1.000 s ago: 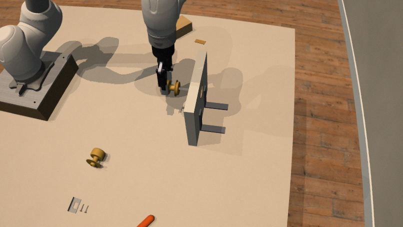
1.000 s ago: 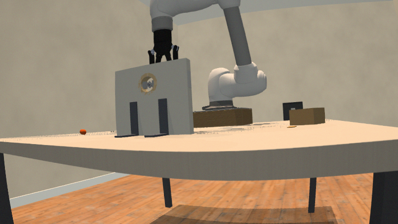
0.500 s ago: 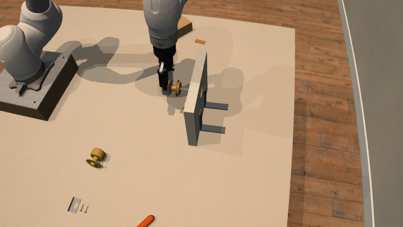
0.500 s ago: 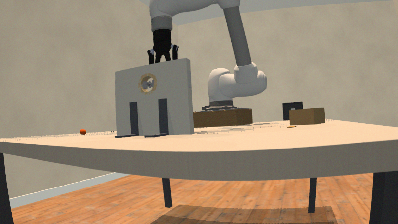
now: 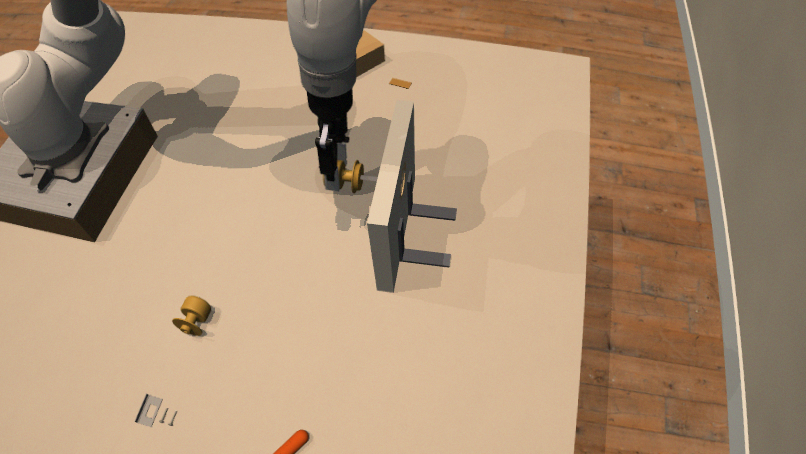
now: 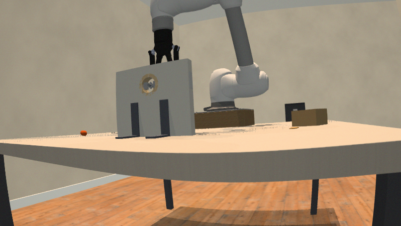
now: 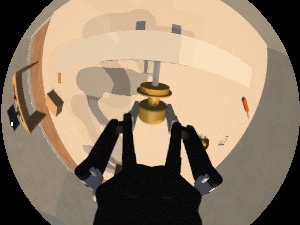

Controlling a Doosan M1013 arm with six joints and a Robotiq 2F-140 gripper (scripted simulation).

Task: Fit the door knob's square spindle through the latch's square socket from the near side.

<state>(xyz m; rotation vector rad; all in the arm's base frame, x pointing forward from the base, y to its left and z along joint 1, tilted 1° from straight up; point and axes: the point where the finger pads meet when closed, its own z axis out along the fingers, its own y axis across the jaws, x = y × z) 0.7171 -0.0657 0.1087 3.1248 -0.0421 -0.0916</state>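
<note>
My hand is 110 mm short of the wooden door panel and 50 mm above it. From my hand the other things lie so: brass knob: 270 mm behind, 270 mm to the right, 170 mm below; then orange-handled tool: 50 mm behind, 540 mm to the right, 190 mm below; then small brass plate: 60 mm ahead, 470 mm to the left, 200 mm below.
</note>
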